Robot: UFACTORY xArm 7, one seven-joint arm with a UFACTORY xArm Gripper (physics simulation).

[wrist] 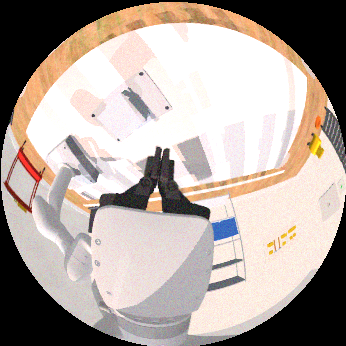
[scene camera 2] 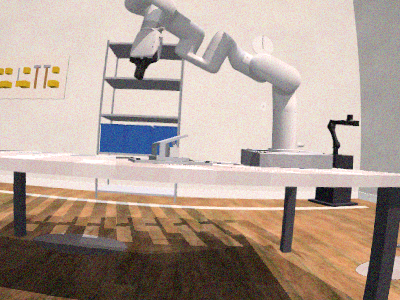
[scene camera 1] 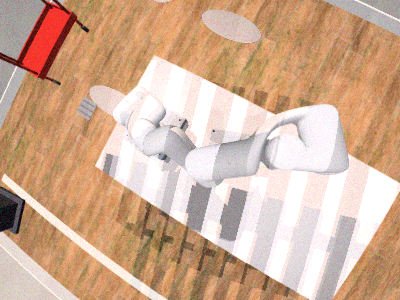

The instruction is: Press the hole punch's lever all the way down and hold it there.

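Pixels of known places: gripper, fingertip midpoint: (wrist: 160,154) (scene camera 2: 138,78); arm's base, link origin: (wrist: 66,170) (scene camera 2: 283,151).
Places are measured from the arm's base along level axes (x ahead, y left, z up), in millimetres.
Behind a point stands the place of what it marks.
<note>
The grey hole punch (scene camera 2: 161,151) {x 488, y 98, z -26 mm} (wrist: 112,116) {x 443, y 52, z 21 mm} stands on the table on a flat plate with dark screws at its corners. Its lever (scene camera 2: 172,139) {x 455, y 88, z 12 mm} slants upward, with its raised end to the right in scene camera 2. In scene camera 1 the arm covers most of the punch, and a part of its plate (scene camera 1: 225,134) {x 413, y 79, z 31 mm} shows. My gripper (scene camera 2: 140,77) {x 573, y 22, z 213 mm} (wrist: 160,154) {x 573, y 22, z 213 mm} is shut with nothing between its black fingers. It hangs high above the table, pointing down, apart from the lever and a little left of the punch in scene camera 2. The arm hides it in scene camera 1.
The striped-lit white table (scene camera 1: 372,186) {x 1295, y 61, z -61 mm} (scene camera 2: 225,176) {x 377, y 343, z -74 mm} carries the robot's base block (scene camera 2: 295,159) {x 40, y 136, z -30 mm} (wrist: 81,157) {x 142, y -19, z -35 mm}, right of the punch in scene camera 2. A shelf rack (scene camera 2: 145,83) with blue bins (scene camera 2: 125,138) stands behind. A red cart (scene camera 1: 48,41) stands off the table.
</note>
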